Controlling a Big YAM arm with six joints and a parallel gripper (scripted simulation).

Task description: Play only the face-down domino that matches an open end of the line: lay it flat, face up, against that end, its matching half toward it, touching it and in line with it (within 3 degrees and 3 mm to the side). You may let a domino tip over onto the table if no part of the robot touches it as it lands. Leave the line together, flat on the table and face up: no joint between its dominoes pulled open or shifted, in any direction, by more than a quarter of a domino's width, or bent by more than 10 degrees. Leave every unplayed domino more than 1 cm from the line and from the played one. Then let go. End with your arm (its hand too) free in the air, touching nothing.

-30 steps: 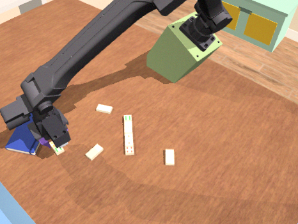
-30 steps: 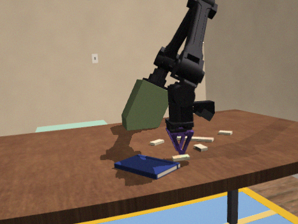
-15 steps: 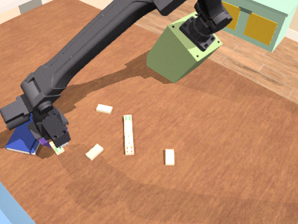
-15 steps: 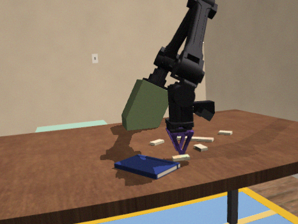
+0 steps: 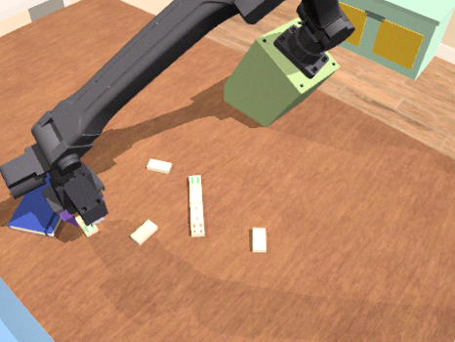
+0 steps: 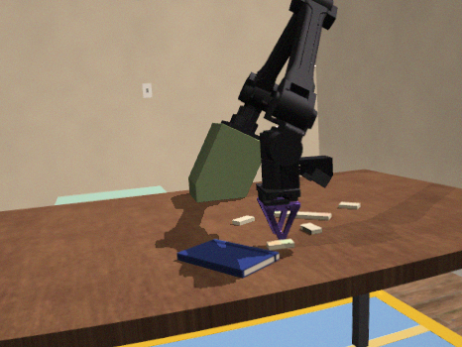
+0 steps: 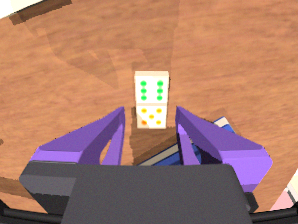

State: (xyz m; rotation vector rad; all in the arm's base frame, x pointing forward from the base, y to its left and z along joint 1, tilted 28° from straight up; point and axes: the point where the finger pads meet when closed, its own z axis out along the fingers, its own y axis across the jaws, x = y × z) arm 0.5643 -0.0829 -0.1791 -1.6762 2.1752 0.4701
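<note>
Now: hand 2 cm short of the book, 12 cm to the left of it and 2 cm above it.
</note>
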